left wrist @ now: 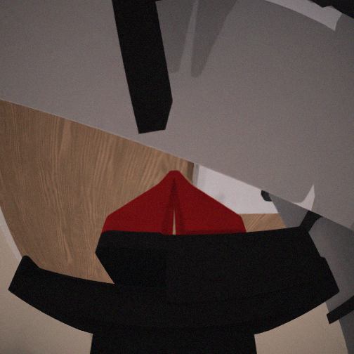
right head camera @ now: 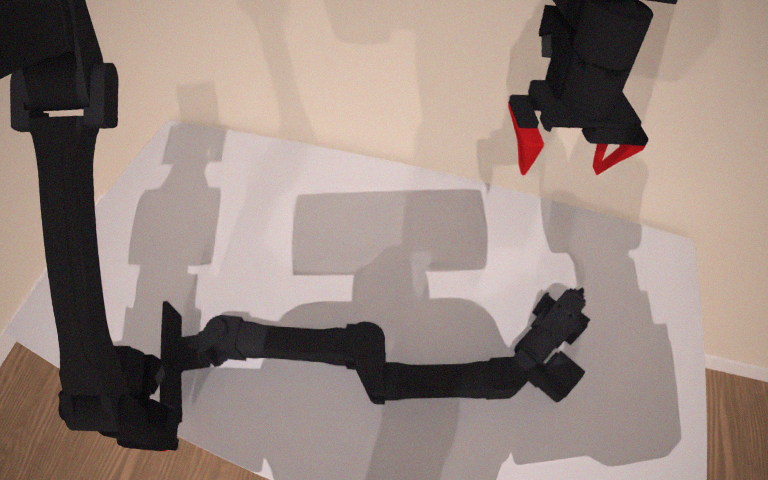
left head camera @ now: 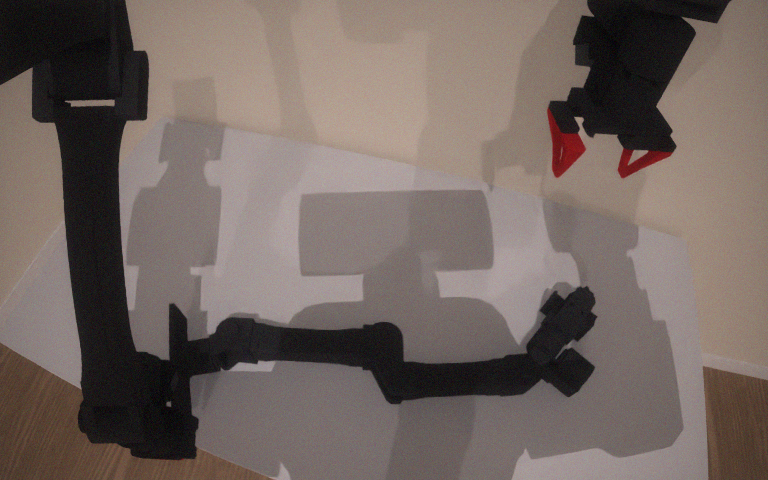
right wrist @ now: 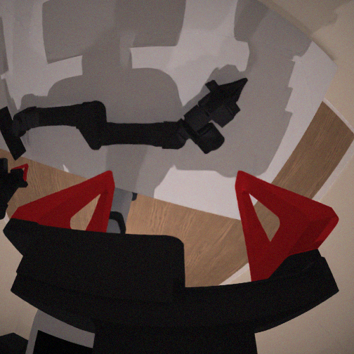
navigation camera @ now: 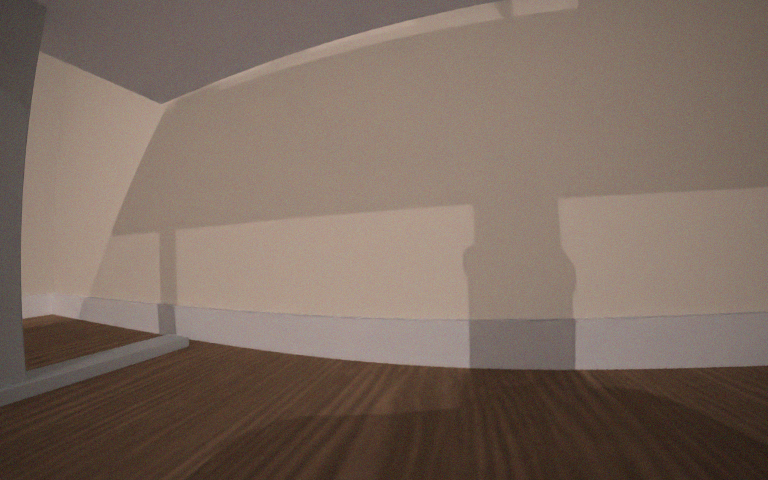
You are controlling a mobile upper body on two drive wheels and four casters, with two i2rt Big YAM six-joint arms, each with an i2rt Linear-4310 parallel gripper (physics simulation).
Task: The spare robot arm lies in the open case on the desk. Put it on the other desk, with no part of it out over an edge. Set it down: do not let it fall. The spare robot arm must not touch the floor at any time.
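Frame: origin at the left arm's base, x ahead, y left, z up, level; centimetres.
Seen in the pictures: left gripper, fingertip midpoint: point(right head camera: 174, 435) point(left head camera: 186, 442); right gripper, fingertip midpoint: point(right head camera: 559, 170) point(left head camera: 588, 174).
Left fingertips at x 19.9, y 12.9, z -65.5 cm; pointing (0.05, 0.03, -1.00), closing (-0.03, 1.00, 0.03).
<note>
A point is followed by its place in that frame.
The black spare robot arm point(left head camera: 328, 344) point(right head camera: 308, 342) point(right wrist: 135, 134) lies stretched out on the white desk point(left head camera: 254, 169) {y 7.7, x 85.3, z -69.0 cm} point(right head camera: 254, 169) {y 7.4, x 85.7, z -69.0 cm} point(left wrist: 50, 60) point(right wrist: 200, 190). Its flat base plate point(left wrist: 142, 65) is at the left end, close to the near edge; in the right wrist view a corner overlaps the edge line, and I cannot tell if it sticks out. Its bent end is at the right. My left gripper point(right head camera: 165, 450) point(left wrist: 174, 177) point(right wrist: 27, 164) is shut and empty beside the base plate, near the desk edge. My right gripper point(left head camera: 589, 169) {y -45.3, x 42.1, z -26.7 cm} point(right head camera: 560, 169) {y -45.3, x 42.1, z -26.7 cm} point(right wrist: 174, 177) is open and empty beyond the desk's far edge. The case does not show.
A beige wall point(left head camera: 351, 84) {y -17.1, x 93.2, z -50.4 cm} point(navigation camera: 339, 271) {y -14.9, x 94.0, z -122.6 cm} stands behind the desk. Wooden floor point(left head camera: 33, 407) {y 113.7, x 37.9, z -141.0 cm} point(left wrist: 65, 165) point(navigation camera: 339, 424) {y -16.9, x 69.1, z -141.0 cm} shows beyond the desk edges. A grey upright point(navigation camera: 11, 226) {y 37.6, x 71.9, z -112.6 cm} and a low grey foot bar point(navigation camera: 101, 362) {y 32.2, x 83.0, z -138.6 cm} stand at the left in the navigation view.
</note>
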